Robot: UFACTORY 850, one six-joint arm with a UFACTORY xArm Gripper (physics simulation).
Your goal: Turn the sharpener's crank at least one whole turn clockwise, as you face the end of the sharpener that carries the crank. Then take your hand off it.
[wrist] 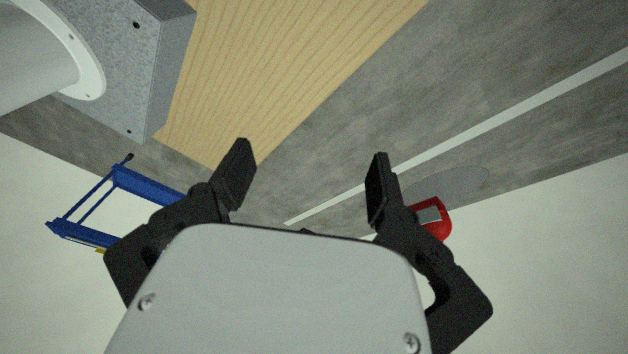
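Observation:
The sharpener and its crank do not show in the wrist view. My gripper (310, 159) is open, with its two black fingers wide apart and nothing between them. Behind the fingertips show the near corner of a light wooden table top (285, 60) and grey floor. How far the gripper is from the sharpener cannot be told from this view.
The robot's white round base (92, 82) stands on a grey speckled block (125, 65) at the upper left. A blue frame (142, 186) shows at the left. A red object (444, 229) shows partly behind the right finger, near a grey disc (450, 182) on the floor.

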